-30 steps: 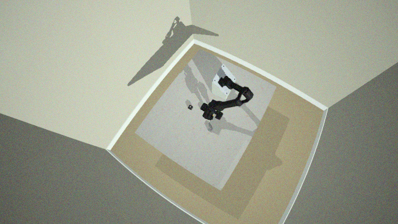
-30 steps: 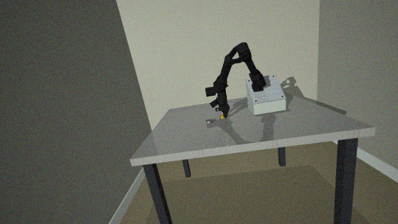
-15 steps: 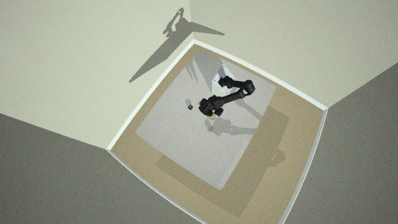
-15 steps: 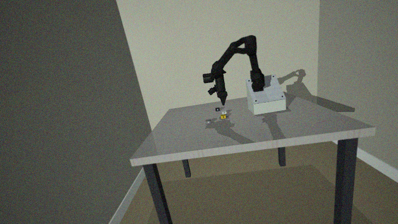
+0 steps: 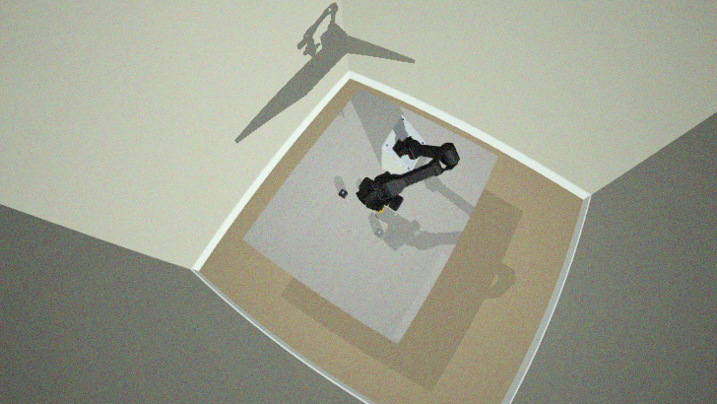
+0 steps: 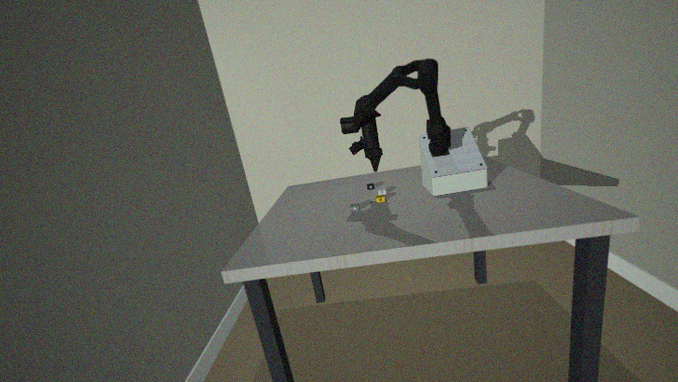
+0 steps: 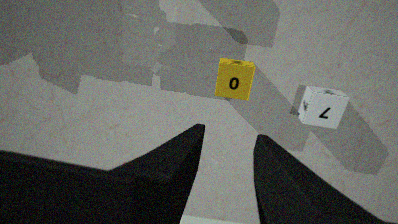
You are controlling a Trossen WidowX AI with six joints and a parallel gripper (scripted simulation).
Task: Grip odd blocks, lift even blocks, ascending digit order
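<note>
The grey block lies 100 mm ahead of my gripper tip, 50 mm to the left of it and 120 mm below it. From my gripper tip the other things lie so: white block: 20 mm behind, 90 mm to the right, 120 mm below; black block: 20 mm ahead, 200 mm to the right, 120 mm below; yellow block: 10 mm to the right, 120 mm below.
</note>
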